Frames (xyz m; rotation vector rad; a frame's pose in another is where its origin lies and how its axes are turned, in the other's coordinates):
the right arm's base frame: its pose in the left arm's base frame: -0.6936 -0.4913 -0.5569 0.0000 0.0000 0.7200
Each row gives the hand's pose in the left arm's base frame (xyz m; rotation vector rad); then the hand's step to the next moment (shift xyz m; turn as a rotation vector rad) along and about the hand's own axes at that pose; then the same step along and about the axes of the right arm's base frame.
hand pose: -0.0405 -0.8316 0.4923 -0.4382 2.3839 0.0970
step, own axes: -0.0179 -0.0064 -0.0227 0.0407 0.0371 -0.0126
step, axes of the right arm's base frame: -0.0032 -0.0041 0.0292 -0.0230 0.0479 -0.0191
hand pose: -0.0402 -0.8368 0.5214 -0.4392 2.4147 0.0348
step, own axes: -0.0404 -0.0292 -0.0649 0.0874 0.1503 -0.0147
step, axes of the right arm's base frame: -0.0174 -0.0170 0.0781 -0.0156 0.1642 -0.0569
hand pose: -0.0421 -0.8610 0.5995 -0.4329 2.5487 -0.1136
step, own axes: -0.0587 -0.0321 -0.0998 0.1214 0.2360 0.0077
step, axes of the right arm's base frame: -0.0057 -0.0108 0.1195 0.0010 0.2428 -0.1074
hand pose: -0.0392 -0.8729 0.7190 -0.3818 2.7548 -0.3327
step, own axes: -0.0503 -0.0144 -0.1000 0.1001 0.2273 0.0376
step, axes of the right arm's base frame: 0.0226 0.0064 0.1104 0.0203 0.2163 -0.1261
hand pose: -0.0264 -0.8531 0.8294 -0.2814 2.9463 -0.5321
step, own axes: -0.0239 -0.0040 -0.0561 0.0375 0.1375 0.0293
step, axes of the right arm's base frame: 0.0242 0.0053 0.0559 0.0317 0.1173 -0.0801
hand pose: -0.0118 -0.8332 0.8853 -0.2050 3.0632 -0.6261
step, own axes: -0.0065 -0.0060 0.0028 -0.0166 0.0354 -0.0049
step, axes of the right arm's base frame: 0.0017 -0.0091 -0.0003 0.0328 0.0195 -0.0096
